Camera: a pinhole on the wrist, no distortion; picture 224 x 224 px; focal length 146.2 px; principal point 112.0 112.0 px. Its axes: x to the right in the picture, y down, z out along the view. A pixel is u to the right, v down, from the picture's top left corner.
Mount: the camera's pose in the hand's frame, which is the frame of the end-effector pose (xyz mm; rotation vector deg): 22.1 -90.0 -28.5 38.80 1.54 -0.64
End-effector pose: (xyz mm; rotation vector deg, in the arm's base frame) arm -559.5 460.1 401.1 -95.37 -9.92 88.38
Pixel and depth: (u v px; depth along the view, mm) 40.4 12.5 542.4
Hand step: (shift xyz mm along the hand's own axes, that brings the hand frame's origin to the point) -239.0 -717.2 170.4
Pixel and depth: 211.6 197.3 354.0
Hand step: 274.6 -151.3 369.8
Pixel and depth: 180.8 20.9 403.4
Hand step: 215.6 -539.0 122.9
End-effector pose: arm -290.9 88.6 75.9 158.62 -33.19 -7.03
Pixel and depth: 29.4 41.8 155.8
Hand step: -64.0 -245.8 48.5
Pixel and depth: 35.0 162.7 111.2
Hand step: -33.3 -129.5 83.9
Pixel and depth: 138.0 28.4 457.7
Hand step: 108.2 -580.9 161.8
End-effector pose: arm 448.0 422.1 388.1 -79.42 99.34 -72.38
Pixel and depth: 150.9 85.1 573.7
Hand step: 184.8 -532.0 347.9
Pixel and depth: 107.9 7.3 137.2
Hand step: 19.3 -252.5 16.9
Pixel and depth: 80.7 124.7 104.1
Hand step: 2.2 -148.2 58.9
